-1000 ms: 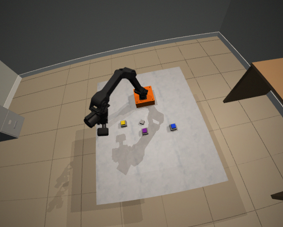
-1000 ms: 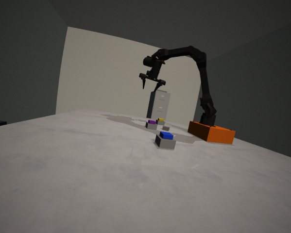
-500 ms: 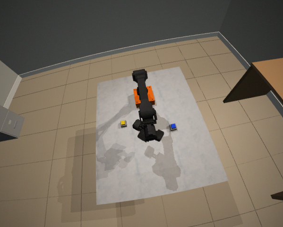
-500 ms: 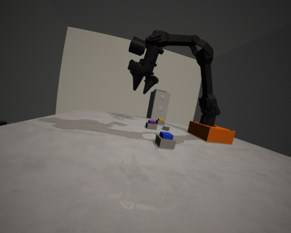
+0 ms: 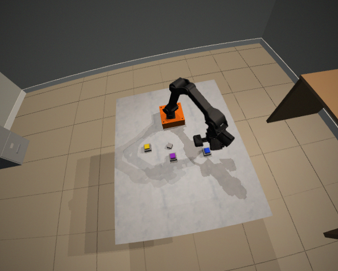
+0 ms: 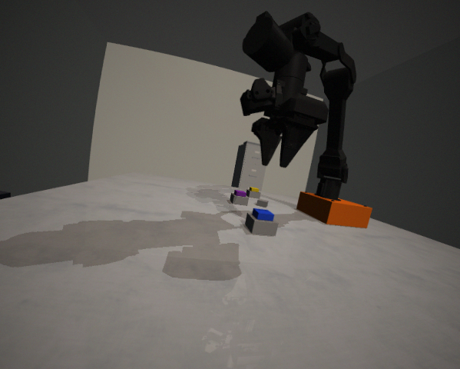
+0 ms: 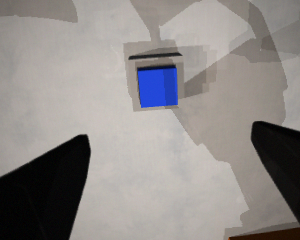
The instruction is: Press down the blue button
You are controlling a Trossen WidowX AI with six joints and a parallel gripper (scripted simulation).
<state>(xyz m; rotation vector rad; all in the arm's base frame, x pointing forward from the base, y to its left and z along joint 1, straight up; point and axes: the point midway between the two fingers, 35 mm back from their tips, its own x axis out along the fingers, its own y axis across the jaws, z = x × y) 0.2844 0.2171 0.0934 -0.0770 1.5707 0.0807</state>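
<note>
Now: gripper tip 90 mm above the blue button. The rest, counted from my gripper tip: small grey block (240 mm to the right, 120 mm below, 70 mm behind); purple button (220 mm to the right, 90 mm below, 20 mm ahead); yellow button (400 mm to the right, 90 mm below, 70 mm behind).
</note>
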